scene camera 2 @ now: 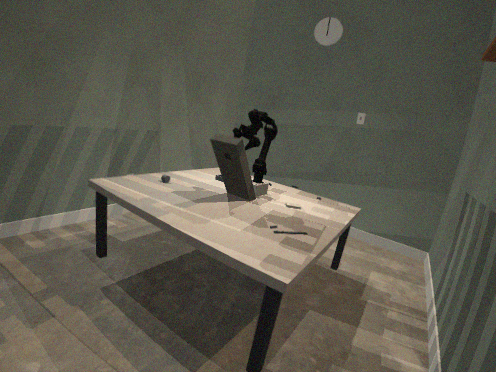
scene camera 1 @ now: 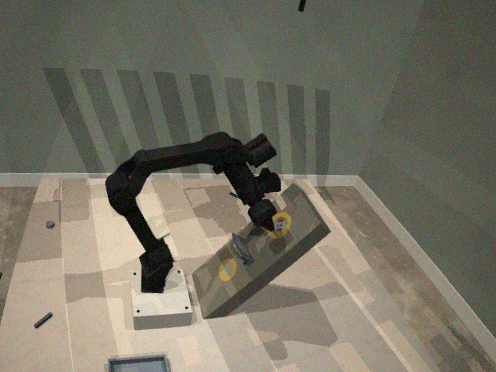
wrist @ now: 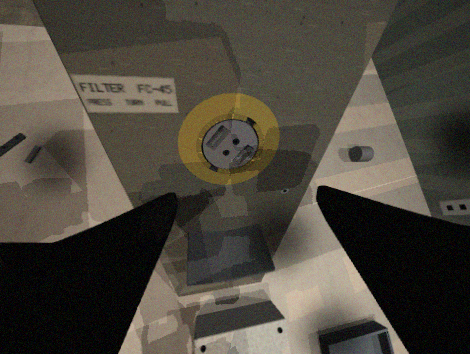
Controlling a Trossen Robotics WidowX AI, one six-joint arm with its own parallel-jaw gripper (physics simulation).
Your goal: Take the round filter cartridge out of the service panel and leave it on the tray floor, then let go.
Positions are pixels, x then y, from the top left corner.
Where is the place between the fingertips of my gripper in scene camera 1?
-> At 267, 221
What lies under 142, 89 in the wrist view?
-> A white label.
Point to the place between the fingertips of my gripper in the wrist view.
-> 246, 195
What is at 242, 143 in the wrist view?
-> A round grey filter cartridge.
